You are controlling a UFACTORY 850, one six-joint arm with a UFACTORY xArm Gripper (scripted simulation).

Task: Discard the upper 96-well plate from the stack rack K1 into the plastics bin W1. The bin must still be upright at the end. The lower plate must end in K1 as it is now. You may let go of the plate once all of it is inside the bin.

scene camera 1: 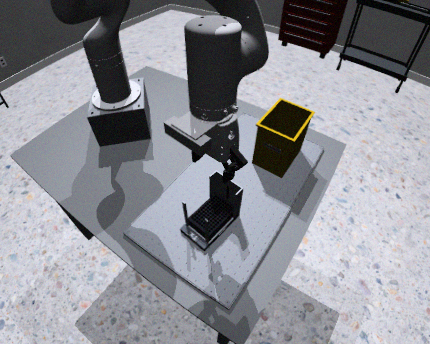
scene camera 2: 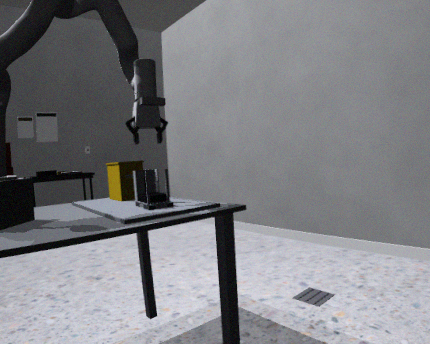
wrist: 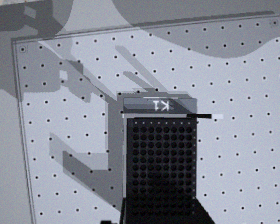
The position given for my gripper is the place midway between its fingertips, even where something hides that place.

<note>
I see my gripper [scene camera 1: 212,168].
My gripper also shows in scene camera 2 [scene camera 2: 148,143].
</note>
